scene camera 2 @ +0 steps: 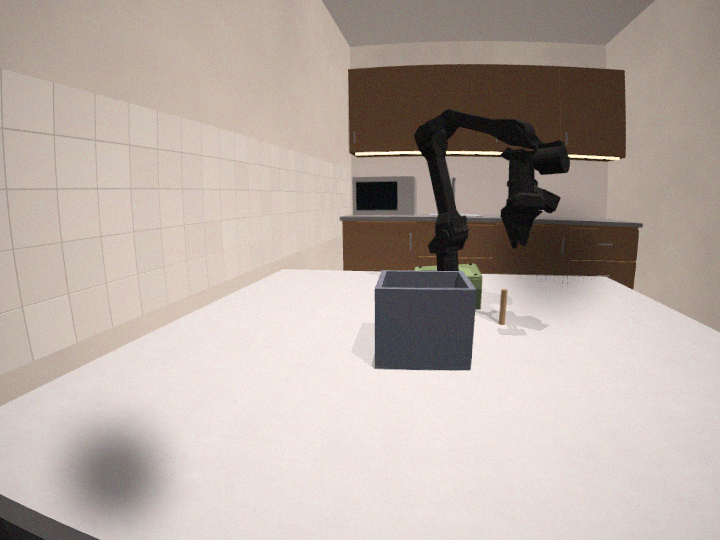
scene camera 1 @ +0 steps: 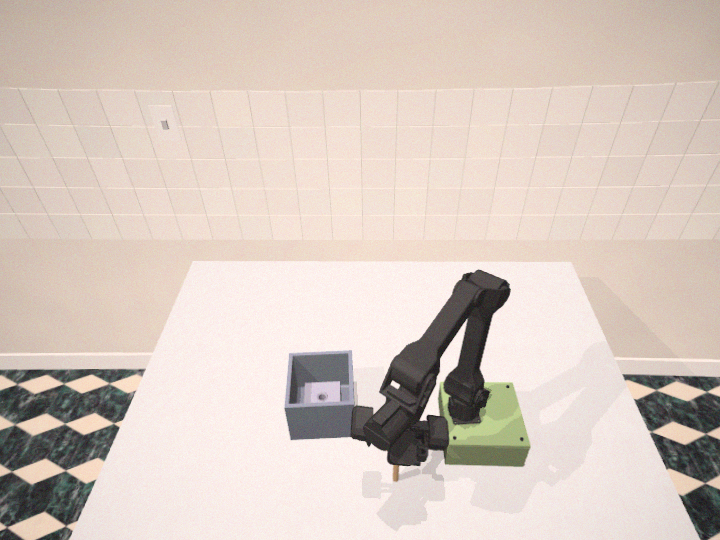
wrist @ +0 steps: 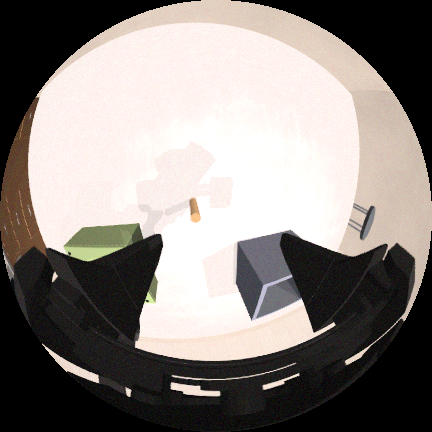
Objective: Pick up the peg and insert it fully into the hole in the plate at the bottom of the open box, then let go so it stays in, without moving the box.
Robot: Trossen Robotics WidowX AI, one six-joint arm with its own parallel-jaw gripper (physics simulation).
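Where they show: gripper, between the fingertips: (scene camera 2: 518, 247) (wrist: 223, 240); arm's base, origin of its link: (scene camera 1: 464, 412).
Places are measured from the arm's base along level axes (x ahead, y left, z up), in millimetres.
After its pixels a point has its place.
A thin orange-brown peg (scene camera 1: 396, 473) @(x 174, y 114, z -44 mm) (scene camera 2: 503, 306) @(x 181, y 106, z -39 mm) (wrist: 195, 210) @(x 176, y 114, z -11 mm) stands upright on the table. In scene camera 1 its upper part is hidden behind the gripper. A blue-grey open box (scene camera 1: 320, 421) @(x 341, y -6, z -6 mm) (scene camera 2: 423, 328) @(x 418, y -90, z -9 mm) (wrist: 260, 255) @(x 289, y -5, z -15 mm) stands to the left of the peg in scene camera 1. The pale plate (scene camera 1: 315, 391) @(x 354, y -104, z -24 mm) with its dark round hole (scene camera 1: 322, 397) @(x 337, y -95, z -39 mm) shows at the box's bottom. My gripper (scene camera 2: 519, 246) @(x 190, y 130, z 96 mm) (wrist: 223, 240) @(x 190, y 130, z 96 mm) is open and empty, pointing down high above the table. In the wrist view the peg lies between and beyond the two fingertips.
The arm stands on a green base block (scene camera 1: 494, 421) @(x -64, y 30, z 3 mm) (scene camera 2: 478, 290) @(x 54, y 73, z -32 mm) (wrist: 107, 240) @(x 9, y 86, z -15 mm), right of the peg in scene camera 1. The box's tall walls surround the plate. The white table (scene camera 1: 244, 325) @(x 574, y -403, z -82 mm) ends at a tiled wall (scene camera 1: 343, 162) at the back.
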